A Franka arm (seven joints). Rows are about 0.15 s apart.
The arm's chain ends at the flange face. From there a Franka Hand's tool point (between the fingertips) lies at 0.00 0.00 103.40 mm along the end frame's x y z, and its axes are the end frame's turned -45 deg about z.
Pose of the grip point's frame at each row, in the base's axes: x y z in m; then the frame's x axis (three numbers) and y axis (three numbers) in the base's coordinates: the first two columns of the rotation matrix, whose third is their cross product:
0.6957, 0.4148, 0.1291, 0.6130, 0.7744, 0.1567, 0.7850, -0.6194, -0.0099
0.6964, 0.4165, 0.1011, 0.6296, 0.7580, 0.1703, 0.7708, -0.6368, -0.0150
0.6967, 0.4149, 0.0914, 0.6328, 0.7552, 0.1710, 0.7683, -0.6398, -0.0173
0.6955, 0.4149, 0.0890, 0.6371, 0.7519, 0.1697, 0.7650, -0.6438, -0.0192
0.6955, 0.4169, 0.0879, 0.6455, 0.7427, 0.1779, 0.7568, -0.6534, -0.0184
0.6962, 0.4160, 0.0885, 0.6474, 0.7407, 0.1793, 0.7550, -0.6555, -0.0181
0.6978, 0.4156, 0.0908, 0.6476, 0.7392, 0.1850, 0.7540, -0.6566, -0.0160
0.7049, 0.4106, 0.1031, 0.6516, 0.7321, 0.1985, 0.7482, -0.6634, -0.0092
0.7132, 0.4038, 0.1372, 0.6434, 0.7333, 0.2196, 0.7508, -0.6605, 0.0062
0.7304, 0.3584, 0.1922, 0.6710, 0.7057, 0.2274, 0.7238, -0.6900, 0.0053
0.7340, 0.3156, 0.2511, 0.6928, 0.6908, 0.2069, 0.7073, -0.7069, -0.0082
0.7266, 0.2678, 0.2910, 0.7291, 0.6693, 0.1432, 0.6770, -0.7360, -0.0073
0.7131, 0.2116, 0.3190, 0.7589, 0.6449, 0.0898, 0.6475, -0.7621, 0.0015
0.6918, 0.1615, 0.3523, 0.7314, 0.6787, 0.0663, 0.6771, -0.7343, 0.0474
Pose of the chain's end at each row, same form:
0.6865, 0.4015, 0.2312, 0.9885, 0.1096, 0.1038, 0.1216, -0.9856, -0.1178
0.6864, 0.4020, 0.2030, 0.9902, 0.0857, 0.1098, 0.0998, -0.9863, -0.1310
0.6867, 0.4002, 0.1933, 0.9907, 0.0816, 0.1087, 0.0958, -0.9864, -0.1331
0.6857, 0.4002, 0.1909, 0.9914, 0.0764, 0.1064, 0.0904, -0.9869, -0.1336
0.6849, 0.4018, 0.1896, 0.9916, 0.0631, 0.1128, 0.0787, -0.9872, -0.1388
0.6854, 0.4008, 0.1902, 0.9916, 0.0602, 0.1140, 0.0761, -0.9873, -0.1396
0.6865, 0.4001, 0.1924, 0.9911, 0.0584, 0.1195, 0.0752, -0.9870, -0.1421
0.6920, 0.3946, 0.2044, 0.9898, 0.0486, 0.1339, 0.0683, -0.9868, -0.1469
0.6977, 0.3872, 0.2381, 0.9858, 0.0515, 0.1597, 0.0759, -0.9856, -0.1509
0.7138, 0.3417, 0.2929, 0.9863, 0.0111, 0.1645, 0.0373, -0.9869, -0.1570
0.7195, 0.2999, 0.3523, 0.9900, -0.0114, 0.1405, 0.0103, -0.9883, -0.1521
0.7162, 0.2572, 0.3933, 0.9943, -0.0472, 0.0961, -0.0368, -0.9937, -0.1064
0.7059, 0.2057, 0.4220, 0.9945, -0.0829, 0.0646, -0.0788, -0.9949, -0.0624
0.6834, 0.1604, 0.4553, 0.9960, -0.0393, 0.0804, -0.0384, -0.9991, -0.0134

